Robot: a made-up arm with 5 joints.
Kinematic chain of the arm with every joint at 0, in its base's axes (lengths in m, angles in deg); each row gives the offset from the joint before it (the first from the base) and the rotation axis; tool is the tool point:
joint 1: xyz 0 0 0.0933 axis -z
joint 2: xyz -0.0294 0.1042 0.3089 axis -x
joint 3: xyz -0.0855 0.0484 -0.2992 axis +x
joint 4: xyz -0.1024 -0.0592 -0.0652 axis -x
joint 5: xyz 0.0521 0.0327 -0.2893 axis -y
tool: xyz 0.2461 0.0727 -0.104
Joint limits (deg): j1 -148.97..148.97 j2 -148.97..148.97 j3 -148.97..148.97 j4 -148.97..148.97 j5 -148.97..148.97
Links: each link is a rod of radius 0.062 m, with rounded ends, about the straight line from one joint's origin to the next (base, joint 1, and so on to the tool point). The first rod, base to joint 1, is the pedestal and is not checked.
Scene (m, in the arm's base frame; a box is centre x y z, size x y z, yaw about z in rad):
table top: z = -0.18
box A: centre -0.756 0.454 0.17 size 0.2 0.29 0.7 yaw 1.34
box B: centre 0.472 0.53 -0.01 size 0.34 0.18 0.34 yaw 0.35
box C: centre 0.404 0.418 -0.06 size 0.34 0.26 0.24 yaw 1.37
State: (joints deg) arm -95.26 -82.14 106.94 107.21 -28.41
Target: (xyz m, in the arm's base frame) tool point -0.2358 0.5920 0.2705
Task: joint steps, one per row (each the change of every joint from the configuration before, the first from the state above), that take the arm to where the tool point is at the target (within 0.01 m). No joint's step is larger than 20 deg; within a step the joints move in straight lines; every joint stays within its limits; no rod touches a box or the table.
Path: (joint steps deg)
1: 3.86 -5.37 -18.42 3.85 6.93
2: 3.85 -5.36 -18.42 3.85 6.93
3: 3.86 -5.37 -18.42 3.85 6.94
4: 3.85 -5.37 -18.43 3.86 6.93
5: 3.86 -5.37 -18.42 3.85 6.93
6: 3.86 -5.36 -18.42 3.85 6.93
7: 3.85 -5.37 -18.42 3.85 6.93
8: 3.86 -5.37 -18.42 3.85 6.94
9: 5.59 3.99 16.59 1.83 -1.25
10: 5.58 3.99 16.58 1.82 -1.25
11: 5.59 3.98 16.59 1.83 -1.25
12: 5.59 3.99 16.58 1.82 -1.24
13: 5.59 3.99 16.59 1.83 -1.25
14: 5.59 3.99 16.59 1.82 -1.25

